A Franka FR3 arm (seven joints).
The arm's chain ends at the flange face. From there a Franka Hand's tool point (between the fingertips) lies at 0.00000 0.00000 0.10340 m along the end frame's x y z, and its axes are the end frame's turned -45 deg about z.
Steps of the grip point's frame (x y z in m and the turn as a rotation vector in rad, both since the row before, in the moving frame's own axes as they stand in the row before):
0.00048, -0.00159, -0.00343, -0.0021, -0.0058, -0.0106
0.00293, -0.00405, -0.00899, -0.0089, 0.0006, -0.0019
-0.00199, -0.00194, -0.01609, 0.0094, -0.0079, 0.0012
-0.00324, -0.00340, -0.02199, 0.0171, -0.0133, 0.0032
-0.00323, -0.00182, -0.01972, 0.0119, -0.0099, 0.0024
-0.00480, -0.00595, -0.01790, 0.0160, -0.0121, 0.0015
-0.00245, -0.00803, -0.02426, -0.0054, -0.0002, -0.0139
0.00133, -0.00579, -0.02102, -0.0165, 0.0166, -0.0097
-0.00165, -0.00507, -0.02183, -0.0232, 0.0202, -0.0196
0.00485, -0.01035, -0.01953, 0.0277, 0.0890, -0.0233
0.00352, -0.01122, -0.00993, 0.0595, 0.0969, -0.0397
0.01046, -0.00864, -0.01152, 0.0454, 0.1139, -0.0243
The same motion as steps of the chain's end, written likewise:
-0.00052, -0.00204, -0.00343, -0.0056, -0.0026, -0.0106
-0.00149, -0.00554, -0.00899, -0.0059, 0.0067, -0.0019
-0.00151, 0.00015, -0.01608, 0.0011, -0.0122, 0.0012
-0.00247, 0.00017, -0.02197, 0.0027, -0.0215, 0.0032
-0.00198, 0.00115, -0.01971, 0.0014, -0.0154, 0.0024
-0.00555, -0.00053, -0.01788, 0.0028, -0.0199, 0.0015
-0.00779, -0.00435, -0.02426, -0.0040, 0.0037, -0.0139
-0.00557, -0.00502, -0.02099, 0.0001, 0.0234, -0.0097
-0.00793, -0.00261, -0.02178, -0.0021, 0.0307, -0.0196
-0.00826, -0.00218, -0.01908, 0.0825, 0.0433, -0.0233
-0.00795, 0.00104, -0.00926, 0.1106, 0.0264, -0.0397
-0.00357, -0.00183, -0.01074, 0.1126, 0.0484, -0.0243

